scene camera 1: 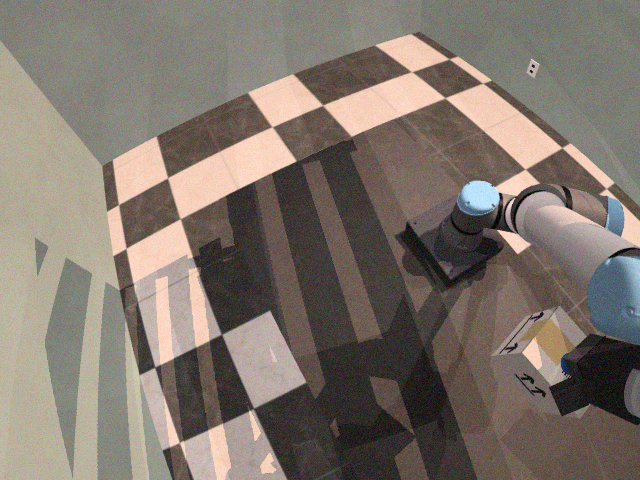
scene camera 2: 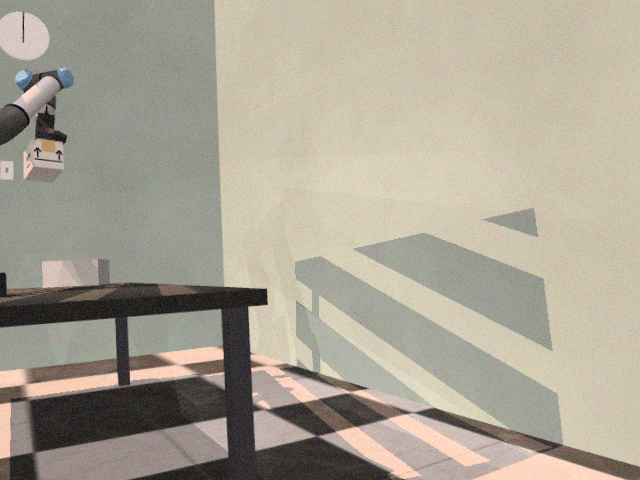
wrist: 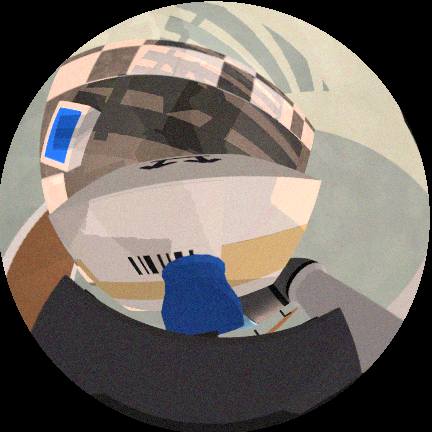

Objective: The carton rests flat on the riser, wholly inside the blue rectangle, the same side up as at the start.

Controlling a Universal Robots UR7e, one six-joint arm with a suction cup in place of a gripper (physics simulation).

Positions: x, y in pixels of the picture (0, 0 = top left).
Scene:
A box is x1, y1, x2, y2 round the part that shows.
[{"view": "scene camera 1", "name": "white carton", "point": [531, 355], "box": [491, 306, 590, 418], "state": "held by the suction cup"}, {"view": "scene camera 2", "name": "white carton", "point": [43, 159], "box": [24, 138, 63, 182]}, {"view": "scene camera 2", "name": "white riser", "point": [68, 273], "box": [42, 259, 109, 287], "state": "on the table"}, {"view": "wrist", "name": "suction cup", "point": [197, 298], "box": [161, 254, 243, 333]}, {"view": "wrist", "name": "white carton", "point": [121, 229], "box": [48, 154, 320, 310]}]

